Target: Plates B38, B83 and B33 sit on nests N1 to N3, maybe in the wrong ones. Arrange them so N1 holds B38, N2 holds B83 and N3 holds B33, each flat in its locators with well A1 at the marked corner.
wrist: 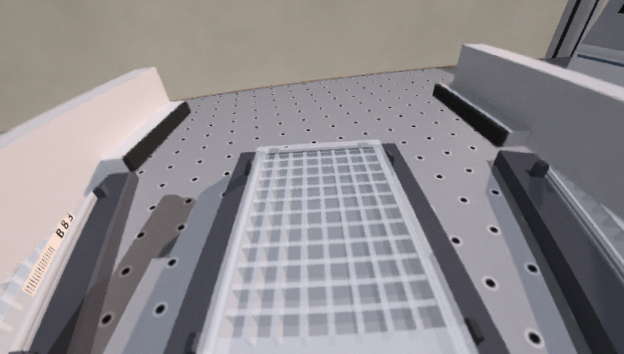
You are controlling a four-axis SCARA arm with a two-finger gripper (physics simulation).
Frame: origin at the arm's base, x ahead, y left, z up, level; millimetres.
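Where they show: gripper, fingertip midpoint: (309,77).
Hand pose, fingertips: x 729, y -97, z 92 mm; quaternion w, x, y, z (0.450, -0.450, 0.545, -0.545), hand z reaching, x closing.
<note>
Each offset is from my fingertips to the top centre of the thing. "spot": to the spot under its first point. Level surfaces: height alone.
A clear gridded plate @(24 mm back, 2 mm left, 53 mm down) (332,225) lies in a dark nest @(24 mm back, 2 mm left, 58 mm down) (426,220) at the centre of the wrist view; its label and the nest's near end are out of view. Plate B83 @(spot: 19 mm back, 135 mm left, 58 mm down) (46,262) shows in part at the left edge, on another dark nest @(spot: 7 mm back, 127 mm left, 68 mm down) (87,250), its label facing the centre plate. A third plate @(spot: 64 mm back, 123 mm right, 60 mm down) (597,222) shows in part at the right edge on its nest @(spot: 56 mm back, 114 mm right, 68 mm down) (560,225); its label does not show. My gripper (309,77) is open and empty, its fingers wide to either side of the centre plate's far end. No A1 mark shows.
A perforated grey table @(79 mm down) (320,110) runs under the nests to a far edge, with a plain wall (300,40) beyond. Shadows fall between the left and centre nests. Part of a pale framed machine (600,65) stands at the top right, behind the right finger.
</note>
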